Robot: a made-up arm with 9 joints. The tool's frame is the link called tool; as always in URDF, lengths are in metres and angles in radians. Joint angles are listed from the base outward.
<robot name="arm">
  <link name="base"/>
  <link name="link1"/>
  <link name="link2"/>
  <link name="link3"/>
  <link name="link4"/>
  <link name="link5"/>
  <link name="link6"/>
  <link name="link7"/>
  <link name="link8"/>
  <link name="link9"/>
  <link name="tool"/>
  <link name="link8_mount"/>
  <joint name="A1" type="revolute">
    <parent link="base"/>
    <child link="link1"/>
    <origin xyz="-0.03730 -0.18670 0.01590" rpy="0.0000 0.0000 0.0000"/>
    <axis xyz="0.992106 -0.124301 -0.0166"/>
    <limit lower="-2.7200" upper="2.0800"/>
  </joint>
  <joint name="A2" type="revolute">
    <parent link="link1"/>
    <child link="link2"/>
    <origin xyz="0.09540 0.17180 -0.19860" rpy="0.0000 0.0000 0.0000"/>
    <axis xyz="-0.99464 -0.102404 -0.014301"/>
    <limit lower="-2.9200" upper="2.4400"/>
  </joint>
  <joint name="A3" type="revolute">
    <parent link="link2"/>
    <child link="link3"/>
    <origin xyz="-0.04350 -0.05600 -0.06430" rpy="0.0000 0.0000 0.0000"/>
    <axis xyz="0 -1 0"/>
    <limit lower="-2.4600" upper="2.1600"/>
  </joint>
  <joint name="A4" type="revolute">
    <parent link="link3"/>
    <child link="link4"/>
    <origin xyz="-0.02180 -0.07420 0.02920" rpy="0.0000 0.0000 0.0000"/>
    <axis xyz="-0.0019 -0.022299 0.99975"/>
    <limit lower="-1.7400" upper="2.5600"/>
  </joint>
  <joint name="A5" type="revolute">
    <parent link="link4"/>
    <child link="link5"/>
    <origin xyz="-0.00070 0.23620 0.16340" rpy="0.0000 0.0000 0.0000"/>
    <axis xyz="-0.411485 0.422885 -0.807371"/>
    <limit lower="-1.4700" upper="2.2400"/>
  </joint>
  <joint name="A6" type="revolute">
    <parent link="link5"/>
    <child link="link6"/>
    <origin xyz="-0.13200 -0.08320 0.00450" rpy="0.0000 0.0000 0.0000"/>
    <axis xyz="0 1 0"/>
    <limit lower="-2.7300" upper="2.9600"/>
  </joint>
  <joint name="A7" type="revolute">
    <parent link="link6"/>
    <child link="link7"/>
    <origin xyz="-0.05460 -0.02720 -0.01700" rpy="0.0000 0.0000 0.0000"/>
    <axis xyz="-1 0 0"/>
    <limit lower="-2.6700" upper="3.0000"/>
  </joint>
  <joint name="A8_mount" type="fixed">
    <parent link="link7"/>
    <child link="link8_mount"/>
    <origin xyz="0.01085 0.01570 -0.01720" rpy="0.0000 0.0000 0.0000"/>
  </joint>
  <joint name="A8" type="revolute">
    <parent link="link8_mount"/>
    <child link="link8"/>
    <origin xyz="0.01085 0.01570 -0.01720" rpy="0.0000 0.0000 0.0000"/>
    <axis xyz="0 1 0"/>
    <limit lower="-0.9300" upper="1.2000"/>
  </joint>
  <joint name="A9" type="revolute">
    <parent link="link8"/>
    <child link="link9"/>
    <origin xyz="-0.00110 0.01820 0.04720" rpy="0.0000 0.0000 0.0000"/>
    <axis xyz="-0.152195 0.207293 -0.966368"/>
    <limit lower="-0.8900" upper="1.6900"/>
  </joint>
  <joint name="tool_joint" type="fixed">
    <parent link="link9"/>
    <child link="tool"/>
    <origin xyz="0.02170 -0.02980 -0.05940" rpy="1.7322 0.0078 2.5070"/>
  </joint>
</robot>
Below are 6 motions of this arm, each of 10 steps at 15 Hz.
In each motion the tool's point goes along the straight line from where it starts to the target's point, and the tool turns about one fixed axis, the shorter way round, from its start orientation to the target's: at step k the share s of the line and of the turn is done. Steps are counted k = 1, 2, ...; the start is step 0. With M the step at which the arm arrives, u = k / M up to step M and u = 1 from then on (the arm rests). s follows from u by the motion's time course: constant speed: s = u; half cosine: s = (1 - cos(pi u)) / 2; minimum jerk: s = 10 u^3 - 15 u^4 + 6 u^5.
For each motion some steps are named. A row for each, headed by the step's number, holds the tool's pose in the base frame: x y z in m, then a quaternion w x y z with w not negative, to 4 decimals.
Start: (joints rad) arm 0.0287 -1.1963 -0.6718 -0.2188 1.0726 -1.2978 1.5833 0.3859 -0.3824
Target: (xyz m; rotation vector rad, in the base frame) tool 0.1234 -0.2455 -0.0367 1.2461 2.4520 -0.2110
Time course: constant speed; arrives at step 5
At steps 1, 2, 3, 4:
1: 0.1216 -0.2086 -0.0059 0.0524 0.2821 0.9564 -0.0551
2: 0.1220 -0.2178 -0.0136 0.0874 0.3242 0.9400 -0.0604
3: 0.1225 -0.2271 -0.0213 0.1222 0.3652 0.9205 -0.0655
4: 0.1229 -0.2363 -0.0290 0.1565 0.4050 0.8981 -0.0704

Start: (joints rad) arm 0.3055 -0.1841 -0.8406 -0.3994 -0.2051 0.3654 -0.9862 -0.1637 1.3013
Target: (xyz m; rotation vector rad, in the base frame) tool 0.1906 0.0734 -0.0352 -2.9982 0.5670 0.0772
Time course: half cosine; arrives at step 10
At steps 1, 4, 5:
1: 0.0566 0.0263 0.0575 0.2045 -0.9600 -0.1832 -0.0552
4: 0.1007 0.0418 0.0270 0.1544 -0.9856 -0.0622 -0.0291
5: 0.1219 0.0493 0.0123 0.1293 -0.9915 -0.0034 -0.0163

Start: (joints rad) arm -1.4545 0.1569 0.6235 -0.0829 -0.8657 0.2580 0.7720 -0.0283 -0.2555
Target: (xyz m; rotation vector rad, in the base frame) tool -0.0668 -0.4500 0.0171 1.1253 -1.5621 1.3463
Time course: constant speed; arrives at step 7
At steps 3, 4, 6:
3: -0.0727 -0.4229 -0.0719 0.2180 0.4973 -0.7551 0.3674
4: -0.0712 -0.4297 -0.0496 0.2621 0.4869 -0.7248 0.4109
6: -0.0683 -0.4432 -0.0051 0.3462 0.4592 -0.6538 0.4918

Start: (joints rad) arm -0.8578 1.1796 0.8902 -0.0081 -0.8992 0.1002 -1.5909 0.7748 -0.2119
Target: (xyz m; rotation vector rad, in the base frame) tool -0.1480 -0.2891 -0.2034 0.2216 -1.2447 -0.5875
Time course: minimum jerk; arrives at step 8
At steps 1, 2, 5, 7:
1: -0.1661 -0.2843 -0.1954 0.6539 -0.2433 -0.7164 -0.0012
2: -0.1644 -0.2848 -0.1961 0.6705 -0.2137 -0.7100 -0.0261
5: -0.1530 -0.2878 -0.2012 0.7522 0.0044 -0.6282 -0.1989
7: -0.1483 -0.2890 -0.2033 0.7663 0.0964 -0.5767 -0.2665

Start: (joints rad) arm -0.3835 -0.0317 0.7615 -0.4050 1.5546 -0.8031 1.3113 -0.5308 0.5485
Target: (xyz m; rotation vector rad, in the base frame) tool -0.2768 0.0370 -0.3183 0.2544 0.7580 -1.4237
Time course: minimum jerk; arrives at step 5
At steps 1, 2, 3, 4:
1: -0.2209 0.1518 -0.1942 0.6264 0.2311 0.4309 -0.6071
2: -0.2363 0.1202 -0.2284 0.6443 0.1992 0.4064 -0.6165
3: -0.2580 0.0757 -0.2765 0.6671 0.1536 0.3706 -0.6277
4: -0.2734 0.0441 -0.3107 0.6818 0.1209 0.3443 -0.6341

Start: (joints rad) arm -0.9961 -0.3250 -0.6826 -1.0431 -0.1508 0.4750 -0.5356 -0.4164 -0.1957
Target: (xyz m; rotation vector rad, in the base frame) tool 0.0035 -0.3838 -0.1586 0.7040 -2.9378 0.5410
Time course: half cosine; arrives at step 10
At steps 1, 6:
1: 0.1115 -0.2026 -0.2695 0.5187 0.5253 0.6456 0.1952
6: 0.0417 -0.3196 -0.1979 0.1953 0.0566 0.9780 -0.0458

